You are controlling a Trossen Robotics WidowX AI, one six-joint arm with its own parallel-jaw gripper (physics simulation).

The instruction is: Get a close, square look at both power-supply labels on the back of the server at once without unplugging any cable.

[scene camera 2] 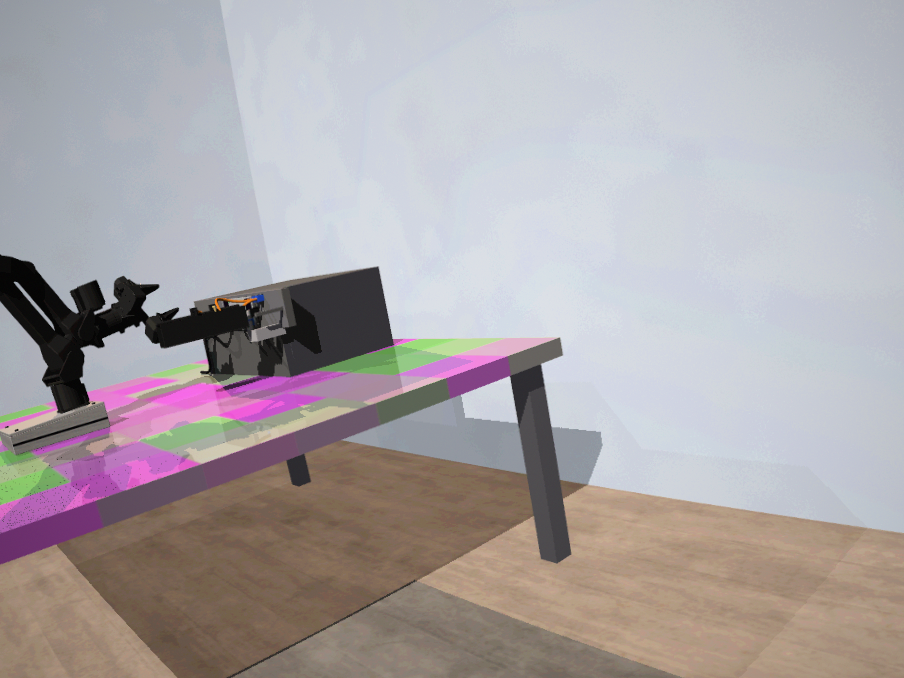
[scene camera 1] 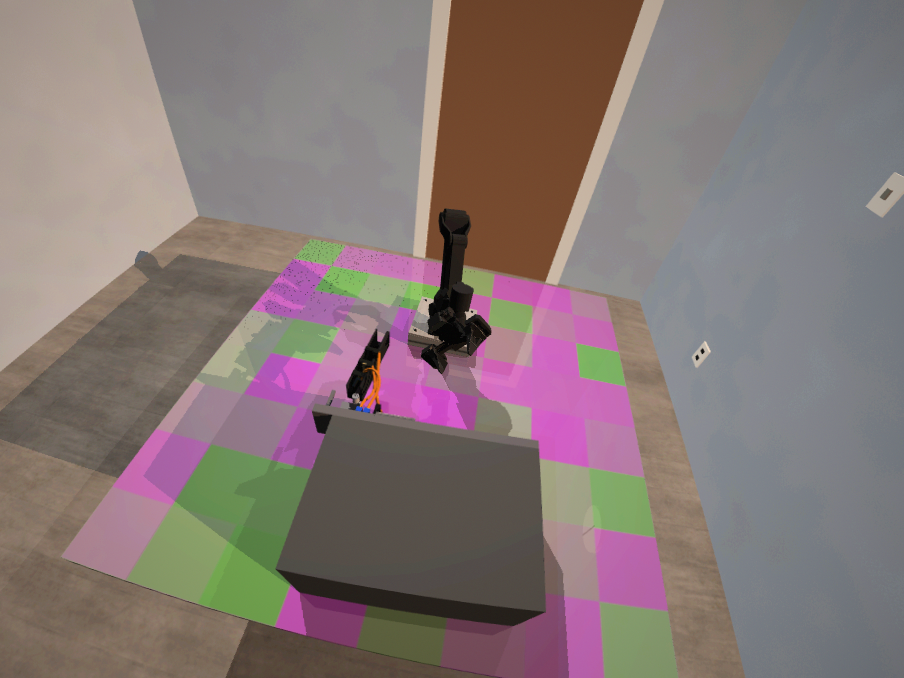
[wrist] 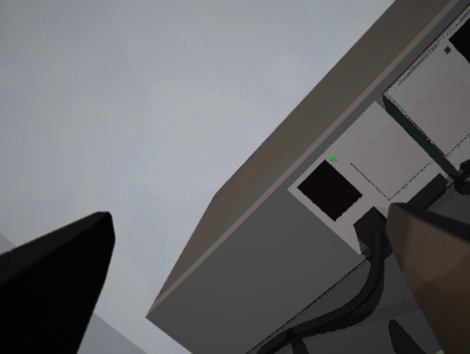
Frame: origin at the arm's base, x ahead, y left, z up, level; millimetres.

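Seen in the pictures: gripper, fingertip midpoint: (scene camera 2: 168,297) (scene camera 1: 454,363) (wrist: 251,222); arm's base at its link origin: (scene camera 2: 73,408).
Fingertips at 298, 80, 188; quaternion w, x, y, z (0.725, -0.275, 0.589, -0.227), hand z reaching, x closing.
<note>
Pixels of each thing's middle, then the offset from my fingertips to it, as dx, dy, dz. "*": a spot on its surface instead.
- second label at a spot on its surface: (wrist: 445,115) * +146, -75, -73
- black plug at the middle of its body: (wrist: 373,228) +140, +11, -98
- black cable at a spot on its surface: (wrist: 376,270) * +115, +25, -111
The grey server (scene camera 1: 430,510) (scene camera 2: 339,321) (wrist: 240,270) stands on the table, its back towards the arm. In the wrist view its back runs diagonally at the right. One pale, blank-looking power-supply label (wrist: 392,160) shows whole, tilted, beside a black square and a green light. The second label (wrist: 445,115) is cut by the right edge, on a unit that stands out further. A black plug (wrist: 369,225) with a black cable (wrist: 376,270) sits below the first label, partly behind a finger. My gripper (scene camera 1: 457,348) (scene camera 2: 166,299) (wrist: 251,222) is open and empty, apart from the server's back.
A black folding cable arm (scene camera 1: 359,375) (scene camera 2: 204,326) with orange cables (scene camera 1: 376,383) (scene camera 2: 232,299) reaches out from one side of the server's back, close beside my gripper. The checkered table (scene camera 1: 620,496) (scene camera 2: 408,399) carries the arm's pale base (scene camera 2: 58,429). A wall is behind the server.
</note>
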